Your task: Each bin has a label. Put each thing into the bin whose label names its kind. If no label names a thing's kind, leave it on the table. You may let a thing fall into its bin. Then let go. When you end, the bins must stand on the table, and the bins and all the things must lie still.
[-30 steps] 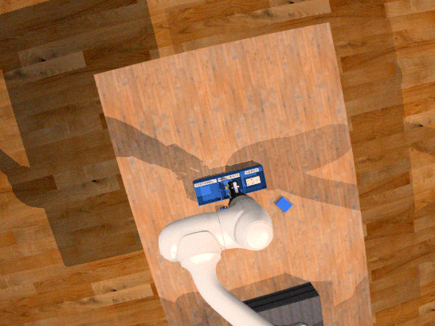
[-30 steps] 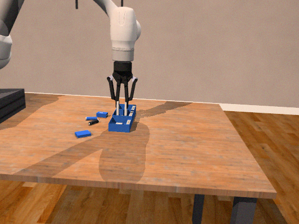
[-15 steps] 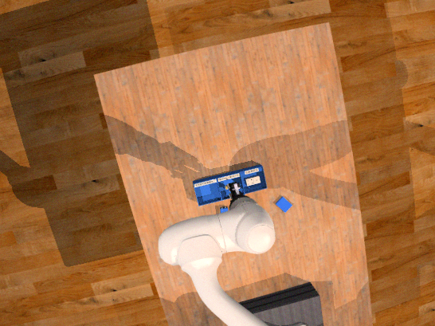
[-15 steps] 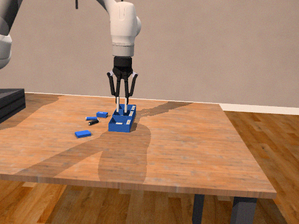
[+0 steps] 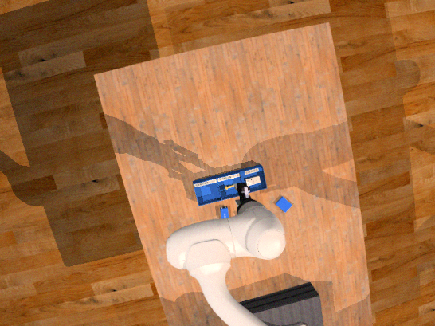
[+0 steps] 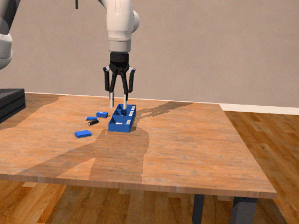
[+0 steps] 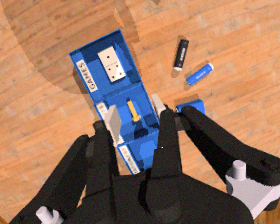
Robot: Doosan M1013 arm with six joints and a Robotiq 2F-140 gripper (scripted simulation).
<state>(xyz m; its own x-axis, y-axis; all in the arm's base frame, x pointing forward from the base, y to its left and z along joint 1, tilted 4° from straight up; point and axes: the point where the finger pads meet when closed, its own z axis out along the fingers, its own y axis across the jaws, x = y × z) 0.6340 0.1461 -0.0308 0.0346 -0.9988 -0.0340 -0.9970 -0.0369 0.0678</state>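
Now: hand 8 cm past the flat blue square, 18 cm to the left of it and 9 cm above it. Round my hand: white domino (2 cm ahead, 6 cm to the right, 8 cm below); blue three-compartment bin row (2 cm ahead, 2 cm to the left, 8 cm below); small yellow piece (1 cm ahead, 3 cm to the left, 8 cm below).
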